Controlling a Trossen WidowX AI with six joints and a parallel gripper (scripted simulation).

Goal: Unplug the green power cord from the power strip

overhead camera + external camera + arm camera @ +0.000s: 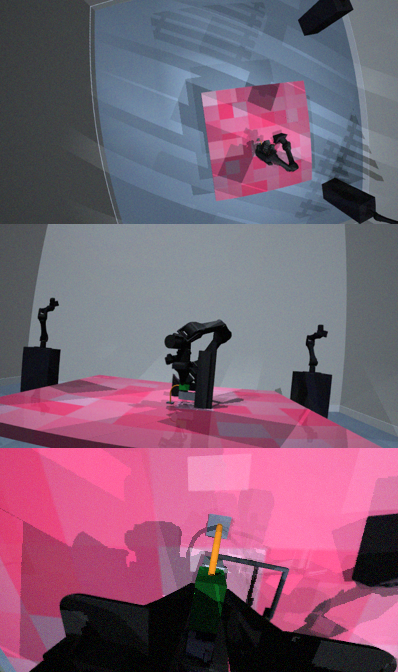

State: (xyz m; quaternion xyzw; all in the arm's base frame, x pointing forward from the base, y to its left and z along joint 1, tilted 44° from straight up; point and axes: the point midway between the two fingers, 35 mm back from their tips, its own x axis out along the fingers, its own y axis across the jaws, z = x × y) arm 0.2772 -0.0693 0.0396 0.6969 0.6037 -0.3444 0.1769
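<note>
My gripper tip is 3 cm to the right of the green plug.
</note>
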